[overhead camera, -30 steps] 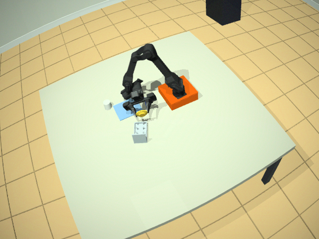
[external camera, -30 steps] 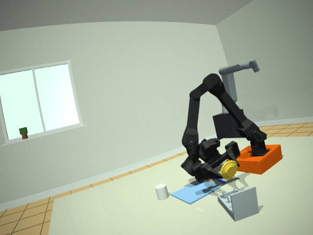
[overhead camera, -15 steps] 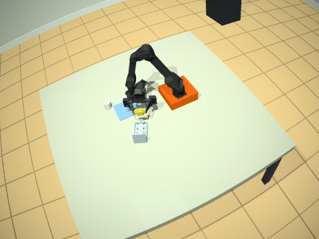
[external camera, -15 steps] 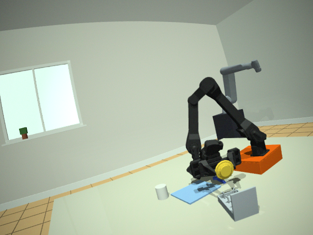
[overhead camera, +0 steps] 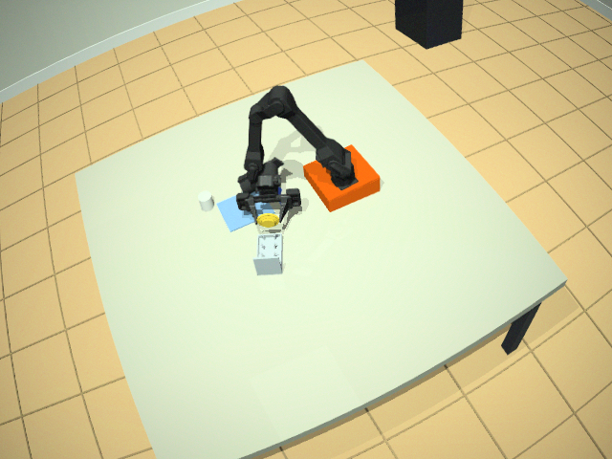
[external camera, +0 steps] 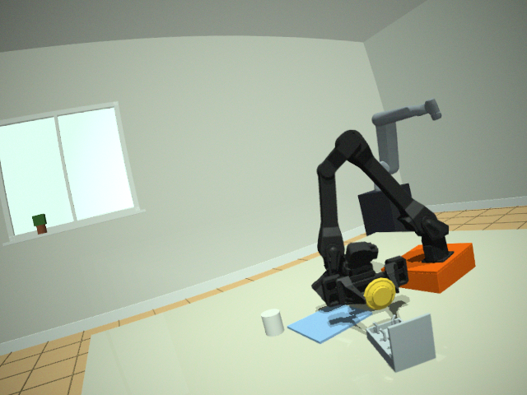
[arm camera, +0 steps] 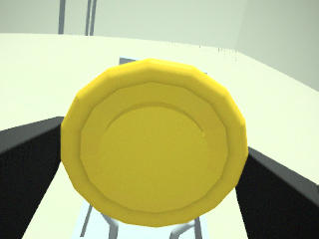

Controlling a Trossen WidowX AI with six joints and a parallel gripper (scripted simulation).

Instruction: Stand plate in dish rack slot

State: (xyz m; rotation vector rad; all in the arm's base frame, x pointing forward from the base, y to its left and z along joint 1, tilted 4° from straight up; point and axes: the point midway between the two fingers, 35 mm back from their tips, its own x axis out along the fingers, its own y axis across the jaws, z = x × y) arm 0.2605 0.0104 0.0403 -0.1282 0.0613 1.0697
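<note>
My gripper tip is 6 cm above the grey dish rack, 5 cm to the right of it and 3 cm short of it. Also, from my gripper tip: yellow plate (1 cm to the right); light blue mat (16 cm to the right, 8 cm below, 1 cm ahead); blue spoon (14 cm to the right, 10 cm behind, 8 cm below).
</note>
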